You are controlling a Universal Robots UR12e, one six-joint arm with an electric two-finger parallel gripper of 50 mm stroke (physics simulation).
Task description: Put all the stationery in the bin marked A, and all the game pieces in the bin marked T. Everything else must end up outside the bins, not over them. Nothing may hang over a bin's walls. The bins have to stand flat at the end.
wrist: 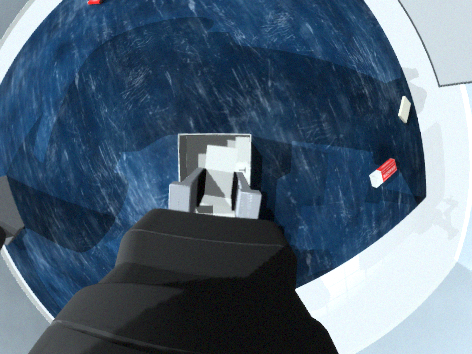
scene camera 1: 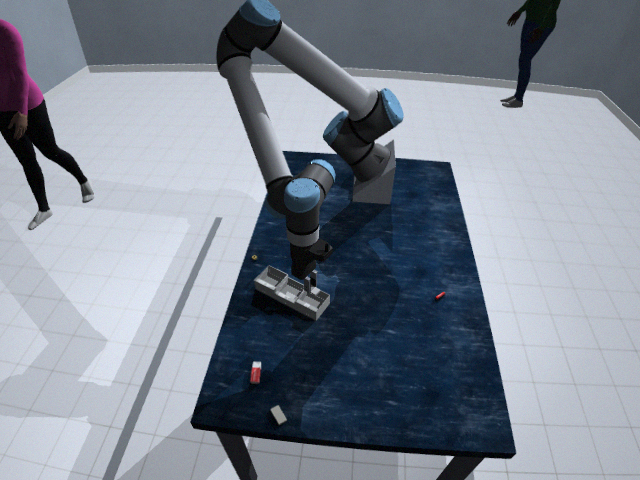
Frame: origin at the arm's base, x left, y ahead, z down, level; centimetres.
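Where they show: gripper, fingertip midpoint: (wrist: 218, 181) (scene camera 1: 310, 288); arm's base, origin of the base link: (scene camera 1: 373, 165).
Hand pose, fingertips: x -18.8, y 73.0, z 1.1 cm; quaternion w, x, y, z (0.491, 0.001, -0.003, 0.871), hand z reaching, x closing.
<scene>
Things, the pixels of their centre, and the offset from my fingertips. Level surfaces: height alone.
- white eraser, body centre: (wrist: 383, 172) (scene camera 1: 256, 372) dy +26.1, dx -12.7, dz +9.6 cm
- beige block, body centre: (wrist: 404, 108) (scene camera 1: 278, 414) dy +37.8, dx -3.8, dz +9.9 cm
- small red stick, body centre: (scene camera 1: 440, 295) dy -10.0, dx +43.8, dz +9.7 cm
- tiny yellowish piece, body centre: (scene camera 1: 254, 257) dy -20.6, dx -23.9, dz +9.8 cm
- blue table, its level: dz +10.2 cm
A row of three joined grey bins (scene camera 1: 290, 305) (wrist: 183, 156) is at the left of the table; no letters are readable. My gripper (scene camera 1: 310, 287) (wrist: 218, 181) points down over the row. It is shut on a pale thing, hard to tell from the pale bin behind it. A red and white eraser (scene camera 1: 255, 373) (wrist: 384, 173) lies near the front left. A beige block (scene camera 1: 278, 414) (wrist: 404, 109) lies nearer the front edge. A small red stick (scene camera 1: 439, 296) (wrist: 95, 1) lies at the right. A tiny yellowish piece (scene camera 1: 254, 257) lies behind the bins by the left edge.
The blue table (scene camera 1: 413, 361) (wrist: 325, 90) carries the robot's base mount (scene camera 1: 373, 191) at the back. The bins are near the table's left edge. Two people stand on the floor away from the table, one at the left and one at the back right.
</scene>
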